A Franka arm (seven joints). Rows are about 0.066 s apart.
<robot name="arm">
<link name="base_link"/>
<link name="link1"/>
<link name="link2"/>
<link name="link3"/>
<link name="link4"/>
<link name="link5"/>
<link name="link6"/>
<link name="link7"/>
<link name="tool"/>
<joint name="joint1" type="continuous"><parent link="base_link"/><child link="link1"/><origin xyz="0.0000 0.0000 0.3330" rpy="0.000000 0.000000 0.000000"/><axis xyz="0 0 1"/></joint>
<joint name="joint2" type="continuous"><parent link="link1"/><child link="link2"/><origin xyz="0.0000 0.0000 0.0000" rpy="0.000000 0.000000 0.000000"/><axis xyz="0 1 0"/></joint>
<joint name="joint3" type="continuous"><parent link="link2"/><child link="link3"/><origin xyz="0.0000 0.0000 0.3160" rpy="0.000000 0.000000 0.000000"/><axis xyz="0 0 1"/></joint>
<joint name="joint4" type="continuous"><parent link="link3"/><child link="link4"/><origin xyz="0.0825 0.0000 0.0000" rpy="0.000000 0.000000 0.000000"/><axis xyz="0 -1 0"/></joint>
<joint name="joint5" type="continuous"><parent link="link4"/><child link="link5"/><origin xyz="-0.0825 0.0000 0.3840" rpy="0.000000 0.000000 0.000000"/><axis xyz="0 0 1"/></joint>
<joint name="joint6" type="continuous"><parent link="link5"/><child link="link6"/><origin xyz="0.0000 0.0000 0.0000" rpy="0.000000 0.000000 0.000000"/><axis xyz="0 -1 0"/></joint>
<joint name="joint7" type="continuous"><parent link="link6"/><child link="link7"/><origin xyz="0.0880 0.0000 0.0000" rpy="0.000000 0.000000 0.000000"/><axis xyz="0 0 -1"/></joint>
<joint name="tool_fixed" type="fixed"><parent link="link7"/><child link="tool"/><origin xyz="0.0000 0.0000 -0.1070" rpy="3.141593 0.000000 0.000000"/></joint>
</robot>
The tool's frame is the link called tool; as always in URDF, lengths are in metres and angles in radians. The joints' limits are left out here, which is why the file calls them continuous.
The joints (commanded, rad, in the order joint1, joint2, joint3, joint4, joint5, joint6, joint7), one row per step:
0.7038, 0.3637, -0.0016, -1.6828, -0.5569, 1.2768, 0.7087
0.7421, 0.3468, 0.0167, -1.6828, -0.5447, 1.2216, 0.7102
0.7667, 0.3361, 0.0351, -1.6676, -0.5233, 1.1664, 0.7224
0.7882, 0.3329, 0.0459, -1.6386, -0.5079, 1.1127, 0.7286
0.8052, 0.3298, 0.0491, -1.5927, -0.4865, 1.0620, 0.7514
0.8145, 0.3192, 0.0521, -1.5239, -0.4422, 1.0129, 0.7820
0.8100, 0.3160, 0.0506, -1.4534, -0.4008, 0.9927, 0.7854
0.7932, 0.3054, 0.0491, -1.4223, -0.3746, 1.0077, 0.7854
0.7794, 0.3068, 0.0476, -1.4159, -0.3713, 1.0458, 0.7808
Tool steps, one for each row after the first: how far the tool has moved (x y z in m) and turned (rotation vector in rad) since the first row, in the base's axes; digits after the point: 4 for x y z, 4 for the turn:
-0.0241, 0.0197, 0.0095, -0.0173, 0.0240, 0.0234
-0.0429, 0.0350, 0.0208, -0.0250, 0.0389, 0.0242
-0.0560, 0.0474, 0.0336, -0.0319, 0.0491, 0.0222
-0.0639, 0.0574, 0.0523, -0.0244, 0.0371, -0.0009
-0.0702, 0.0672, 0.0826, 0.0205, 0.0177, -0.0409
-0.0678, 0.0722, 0.1093, 0.0865, 0.0090, -0.0668
-0.0609, 0.0698, 0.1258, 0.1459, -0.0071, -0.0838
-0.0514, 0.0684, 0.1273, 0.1812, -0.0262, -0.0818

